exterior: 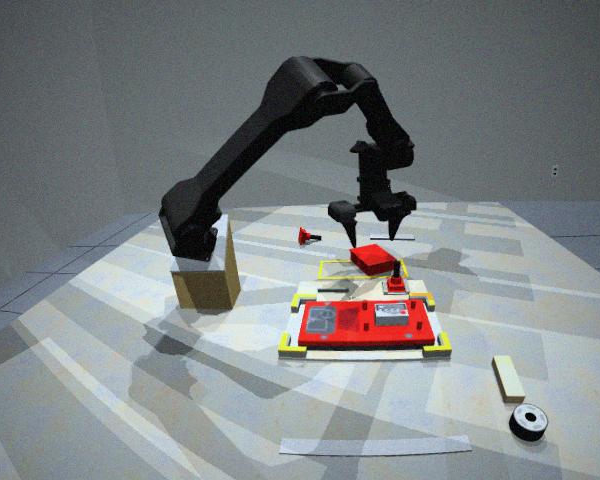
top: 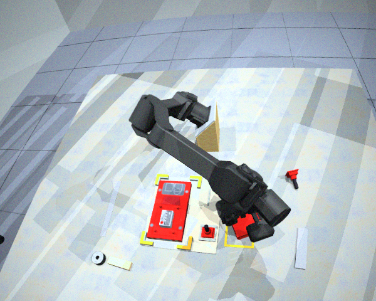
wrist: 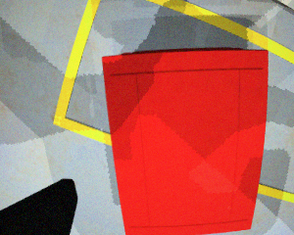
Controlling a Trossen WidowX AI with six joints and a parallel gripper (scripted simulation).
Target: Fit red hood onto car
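Now: gripper tip 3 cm above the red hood. Also, from my gripper tip: wooden block: 36 cm to the right, 18 cm ahead, 4 cm below; grey engine block: 24 cm to the right, 3 cm ahead, 2 cm below; black post: 12 cm to the right, 4 cm ahead, 1 cm below.
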